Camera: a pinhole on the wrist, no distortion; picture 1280 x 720 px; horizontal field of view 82.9 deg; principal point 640.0 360.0 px. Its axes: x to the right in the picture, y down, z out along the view. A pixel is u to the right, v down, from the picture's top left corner.
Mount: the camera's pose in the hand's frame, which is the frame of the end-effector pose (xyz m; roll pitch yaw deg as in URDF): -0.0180 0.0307 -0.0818 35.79 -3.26 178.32
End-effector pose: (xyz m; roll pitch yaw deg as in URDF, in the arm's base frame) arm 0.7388 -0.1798 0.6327 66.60 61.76 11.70
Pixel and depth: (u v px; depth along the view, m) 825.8 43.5 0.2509
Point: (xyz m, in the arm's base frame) 0.9304 -0.0887 0.8198
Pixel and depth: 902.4 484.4 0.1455
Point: 0.8077 -0.1765 0.7387
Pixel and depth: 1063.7 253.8 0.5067
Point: 1.0487 -0.2384 1.1098
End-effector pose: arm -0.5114 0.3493 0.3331 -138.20 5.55 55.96
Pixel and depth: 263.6 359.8 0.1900
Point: -0.4186 0.3811 0.1829
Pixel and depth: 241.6 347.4 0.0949
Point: -0.4339 0.3391 0.2789
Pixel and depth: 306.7 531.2 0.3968
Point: -0.4687 0.5100 -0.0158
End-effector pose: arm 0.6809 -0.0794 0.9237 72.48 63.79 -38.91
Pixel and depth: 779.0 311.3 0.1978
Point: 0.7727 -0.1816 1.0389
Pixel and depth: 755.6 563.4 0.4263
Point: 0.6874 -0.4266 1.0979
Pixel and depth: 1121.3 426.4 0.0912
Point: 0.7232 -0.0835 1.0221
